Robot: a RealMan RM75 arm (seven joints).
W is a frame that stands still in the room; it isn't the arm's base.
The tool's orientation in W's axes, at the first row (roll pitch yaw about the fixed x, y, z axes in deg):
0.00, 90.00, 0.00
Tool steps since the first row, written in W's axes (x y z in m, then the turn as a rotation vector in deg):
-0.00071, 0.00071, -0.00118, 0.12, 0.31, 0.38
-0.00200, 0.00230, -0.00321, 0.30, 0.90, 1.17
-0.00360, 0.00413, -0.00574, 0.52, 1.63, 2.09
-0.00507, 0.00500, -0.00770, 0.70, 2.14, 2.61
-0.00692, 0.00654, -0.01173, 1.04, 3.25, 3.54
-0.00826, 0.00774, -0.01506, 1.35, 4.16, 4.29
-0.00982, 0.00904, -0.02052, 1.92, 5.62, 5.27
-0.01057, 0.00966, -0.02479, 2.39, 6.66, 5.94
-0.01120, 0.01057, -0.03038, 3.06, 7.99, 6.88
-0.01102, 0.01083, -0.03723, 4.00, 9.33, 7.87
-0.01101, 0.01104, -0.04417, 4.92, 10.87, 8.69
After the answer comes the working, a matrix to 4 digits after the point.
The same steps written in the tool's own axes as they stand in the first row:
0.00118, 0.00071, -0.00071, -0.38, 0.31, 0.12
0.00321, 0.00230, -0.00200, -1.17, 0.90, 0.30
0.00574, 0.00413, -0.00360, -2.09, 1.63, 0.52
0.00770, 0.00500, -0.00507, -2.61, 2.14, 0.70
0.01173, 0.00654, -0.00692, -3.54, 3.25, 1.04
0.01506, 0.00774, -0.00826, -4.29, 4.16, 1.35
0.02052, 0.00904, -0.00982, -5.27, 5.62, 1.92
0.02479, 0.00966, -0.01057, -5.94, 6.66, 2.39
0.03038, 0.01057, -0.01120, -6.88, 7.99, 3.06
0.03723, 0.01083, -0.01102, -7.87, 9.33, 4.00
0.04417, 0.01104, -0.01101, -8.69, 10.87, 4.92

The tool's axes in the first row as the columns of a matrix, in W's axes (rounded; the answer above uses it unrounded):
0.0000, 0.0000, 1.0000
0.0000, 1.0000, 0.0000
-1.0000, 0.0000, 0.0000

